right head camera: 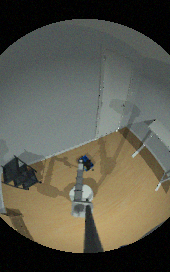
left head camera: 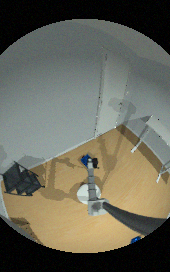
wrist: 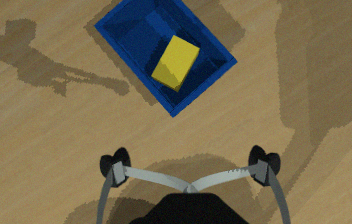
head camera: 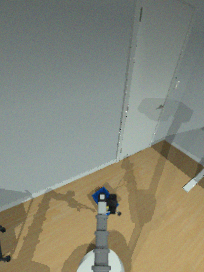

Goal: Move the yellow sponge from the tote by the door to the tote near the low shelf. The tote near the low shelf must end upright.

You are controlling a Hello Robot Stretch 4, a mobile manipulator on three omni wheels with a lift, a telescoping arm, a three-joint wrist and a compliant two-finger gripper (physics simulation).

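Places are measured from the robot's base along level axes (x ahead, y left, z up), in metres.
Pixels of known places: gripper, fingertip midpoint: (wrist: pixel 188 160) (head camera: pixel 111 214).
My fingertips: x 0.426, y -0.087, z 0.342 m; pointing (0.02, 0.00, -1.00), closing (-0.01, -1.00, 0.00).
Note:
For each thing: its top centre in the pictures, then the offset to it from my fingertips. "*": a spot on its surface instead. Level surfaces: height alone.
- door at its top centre: (wrist: pixel 163 41) (head camera: pixel 105 199) (left head camera: pixel 88 161) 0.227 m ahead, 0.050 m left, 0.250 m down
- yellow sponge at its top centre: (wrist: pixel 175 62) 0.192 m ahead, 0.026 m left, 0.311 m down
- dark shelved cart at a spot on its surface: (left head camera: pixel 16 172) * 0.261 m back, 1.199 m left, 0.292 m up
- white desk at its surface level: 0.580 m up
The blue tote by the door (head camera: pixel 101 193) (left head camera: pixel 85 160) (wrist: pixel 135 69) stands upright on the floor, partly hidden by the arm and wrist in the head views. The yellow sponge (wrist: pixel 176 62) lies inside it, toward the tote's near end in the wrist view. My gripper (wrist: pixel 188 160) is open and empty, its fingertips wide apart above the floor. In the wrist view the tote and sponge lie ahead of the fingertips. The other blue tote (left head camera: pixel 136 240) shows partly at the lower right of the left head view; whether it is upright cannot be told.
The door (head camera: pixel 150 75) (left head camera: pixel 114 100) (right head camera: pixel 116 95) is in the wall behind the tote. A dark shelved cart (left head camera: pixel 16 172) (right head camera: pixel 15 167) stands at the left. A white desk (left head camera: pixel 160 126) (right head camera: pixel 161 131) stands at the right, with its foot (head camera: pixel 194 181) on the floor.

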